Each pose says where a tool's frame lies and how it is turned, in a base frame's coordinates. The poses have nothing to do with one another.
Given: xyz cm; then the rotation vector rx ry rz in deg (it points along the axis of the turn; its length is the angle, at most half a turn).
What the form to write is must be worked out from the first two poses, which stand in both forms.
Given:
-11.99 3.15 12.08 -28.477 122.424 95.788
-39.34 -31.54 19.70 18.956 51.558 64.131
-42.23 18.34 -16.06 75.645 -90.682 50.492
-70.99 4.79 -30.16 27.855 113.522 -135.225
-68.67 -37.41 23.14 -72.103 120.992 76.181
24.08 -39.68 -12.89 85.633 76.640 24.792
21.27 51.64 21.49 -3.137 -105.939 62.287
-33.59 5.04 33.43 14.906 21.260 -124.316
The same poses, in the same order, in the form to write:
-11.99 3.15 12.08 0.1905 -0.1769 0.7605 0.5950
-39.34 -31.54 19.70 0.7406 0.1509 0.4103 0.5104
-42.23 18.34 -16.06 0.4350 0.5303 -0.6358 0.3540
-70.99 4.79 -30.16 0.0110 0.1558 0.6351 -0.7565
-68.67 -37.41 23.14 0.1725 -0.4435 0.7443 0.4686
24.08 -39.68 -12.89 0.5183 0.6229 0.5575 0.1803
21.27 51.64 21.49 0.4777 -0.0224 -0.7571 0.4451
-33.59 5.04 33.43 0.4462 0.1050 0.1498 -0.8760

